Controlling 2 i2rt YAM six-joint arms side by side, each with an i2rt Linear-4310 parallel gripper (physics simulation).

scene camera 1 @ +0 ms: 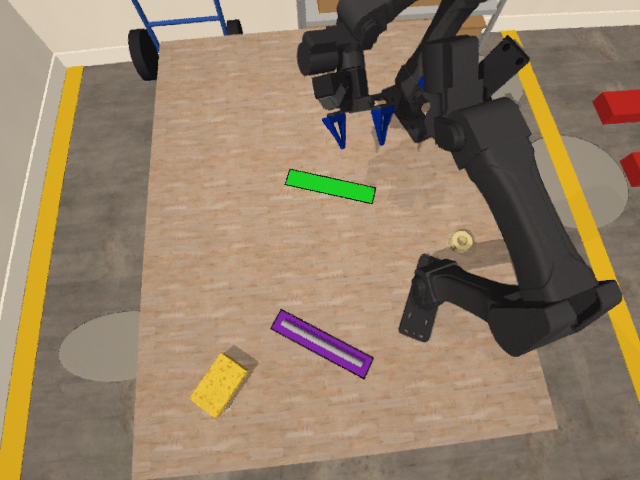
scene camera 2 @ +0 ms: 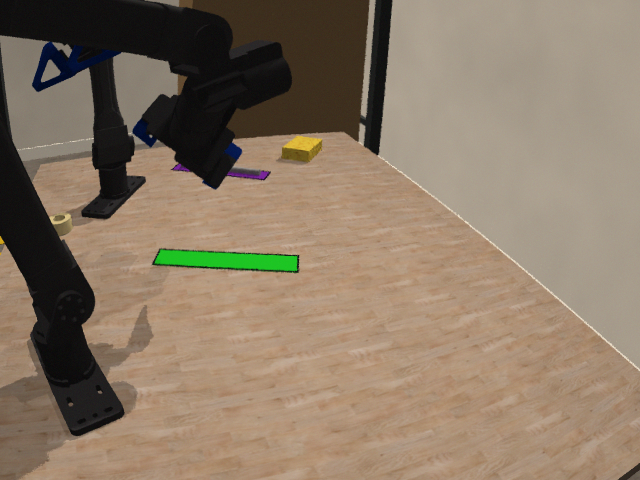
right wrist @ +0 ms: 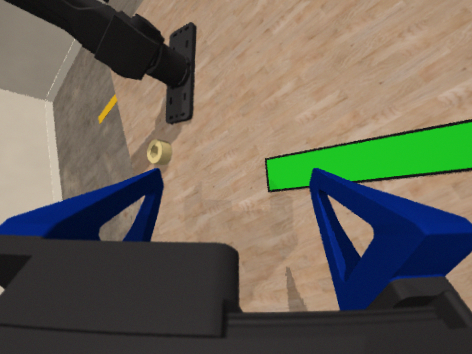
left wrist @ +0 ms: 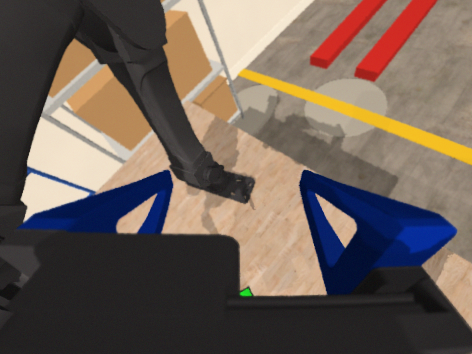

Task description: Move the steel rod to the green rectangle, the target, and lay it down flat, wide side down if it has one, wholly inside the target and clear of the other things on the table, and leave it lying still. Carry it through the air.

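Pixels of known places: left gripper, fingertip midpoint: (scene camera 2: 50, 79) (left wrist: 236, 177); right gripper, fingertip midpoint: (scene camera 1: 362, 147) (scene camera 2: 178, 161) (right wrist: 236, 176); left arm's base, origin of the base link: (scene camera 1: 423, 296) (scene camera 2: 115, 197) (right wrist: 182, 74); right arm's base, origin of the base link: (scene camera 1: 407, 113) (scene camera 2: 72, 372) (left wrist: 219, 182).
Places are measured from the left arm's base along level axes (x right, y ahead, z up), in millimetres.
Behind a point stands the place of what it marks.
The grey steel rod (scene camera 1: 321, 342) {x -182, y 189, z 14 mm} (scene camera 2: 247, 171) {x -168, y 260, z 9 mm} lies flat inside a purple rectangle (scene camera 1: 367, 367) {x -195, y 75, z 1 mm} (scene camera 2: 263, 176) {x -163, y 298, z 1 mm}. In scene camera 2 the right gripper hides part of both. The green target rectangle (scene camera 1: 330, 186) {x 195, y 306, z 1 mm} (scene camera 2: 226, 260) {x 196, y 310, z 1 mm} (right wrist: 380, 160) {x 195, y 332, z 1 mm} lies bare on the table; a small corner of it (left wrist: 246, 292) {x 225, y 202, z 1 mm} shows in the left wrist view. My right gripper (scene camera 1: 361, 146) {x 221, y 248, z 173 mm} (right wrist: 236, 176) {x 221, y 248, z 173 mm} is open and empty, above the table near the green target, far from the rod. My left gripper is open and empty, raised high; it is mostly hidden in scene camera 1.
A yellow sponge (scene camera 1: 219, 384) {x -338, y 359, z 30 mm} (scene camera 2: 302, 149) {x -288, y 368, z 30 mm} lies near the purple rectangle, to its left in scene camera 1. A pale yellow ring (scene camera 1: 468, 241) {x 162, y -62, z 25 mm} (scene camera 2: 64, 225) {x 172, y -26, z 18 mm} (right wrist: 165, 152) {x 162, y -22, z 17 mm} stands by the arm bases' side of the table. The two arms cross closely at the top of scene camera 1.
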